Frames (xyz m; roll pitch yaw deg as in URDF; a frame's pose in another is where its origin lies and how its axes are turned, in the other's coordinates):
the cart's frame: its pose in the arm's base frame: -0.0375 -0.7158 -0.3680 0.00 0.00 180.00
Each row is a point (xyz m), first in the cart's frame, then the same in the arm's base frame.
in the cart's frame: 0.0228 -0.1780 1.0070
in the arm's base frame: -0.0603 -0.5378 0.6390
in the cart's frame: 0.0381 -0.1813 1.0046
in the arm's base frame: -0.0756 -0.5345 0.6366
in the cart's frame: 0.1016 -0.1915 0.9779
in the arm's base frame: -0.1391 -0.5243 0.6099
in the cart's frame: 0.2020 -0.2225 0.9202
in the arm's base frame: -0.2395 -0.4933 0.5522
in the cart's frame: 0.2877 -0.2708 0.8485
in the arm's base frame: -0.3252 -0.4450 0.4805
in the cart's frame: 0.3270 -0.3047 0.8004
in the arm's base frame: -0.3645 -0.4111 0.4324
